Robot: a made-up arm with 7 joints.
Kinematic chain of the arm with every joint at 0, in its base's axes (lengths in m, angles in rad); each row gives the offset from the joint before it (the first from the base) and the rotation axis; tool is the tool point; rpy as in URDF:
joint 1: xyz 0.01 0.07 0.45 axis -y
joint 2: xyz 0 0.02 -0.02 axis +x
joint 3: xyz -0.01 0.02 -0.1 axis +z
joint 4: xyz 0 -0.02 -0.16 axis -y
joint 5: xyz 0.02 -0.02 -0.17 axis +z
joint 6: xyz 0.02 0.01 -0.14 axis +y
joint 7: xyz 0 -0.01 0.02 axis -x
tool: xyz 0 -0.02 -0.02 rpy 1.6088 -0.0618 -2.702
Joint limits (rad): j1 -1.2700..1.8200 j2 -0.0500..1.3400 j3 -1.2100..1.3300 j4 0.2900..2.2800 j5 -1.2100..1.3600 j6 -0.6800..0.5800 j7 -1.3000..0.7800
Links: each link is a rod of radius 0.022 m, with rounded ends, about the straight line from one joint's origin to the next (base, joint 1, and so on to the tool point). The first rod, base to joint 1, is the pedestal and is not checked.
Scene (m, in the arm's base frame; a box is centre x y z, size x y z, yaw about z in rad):
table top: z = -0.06
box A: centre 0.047 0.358 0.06 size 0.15 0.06 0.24 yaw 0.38
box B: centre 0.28 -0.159 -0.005 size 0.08 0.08 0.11 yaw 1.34
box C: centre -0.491 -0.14 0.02 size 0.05 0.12 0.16 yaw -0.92
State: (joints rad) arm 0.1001 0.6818 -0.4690 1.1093 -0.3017 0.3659 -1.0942
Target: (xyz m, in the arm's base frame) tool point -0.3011 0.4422 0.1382
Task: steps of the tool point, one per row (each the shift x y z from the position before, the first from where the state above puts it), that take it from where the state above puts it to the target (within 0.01 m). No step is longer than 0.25 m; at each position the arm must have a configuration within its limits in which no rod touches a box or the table.
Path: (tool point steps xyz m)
1: -0.0901 -0.1305 -0.0446
2: -0.0881 -0.1166 0.0169
3: -0.0597 -0.0901 0.0638
4: -0.1231 0.0819 -0.0934
5: -0.1237 0.1399 -0.0313
6: -0.0873 0.1753 0.0421
7: -0.0193 0.1775 0.1064

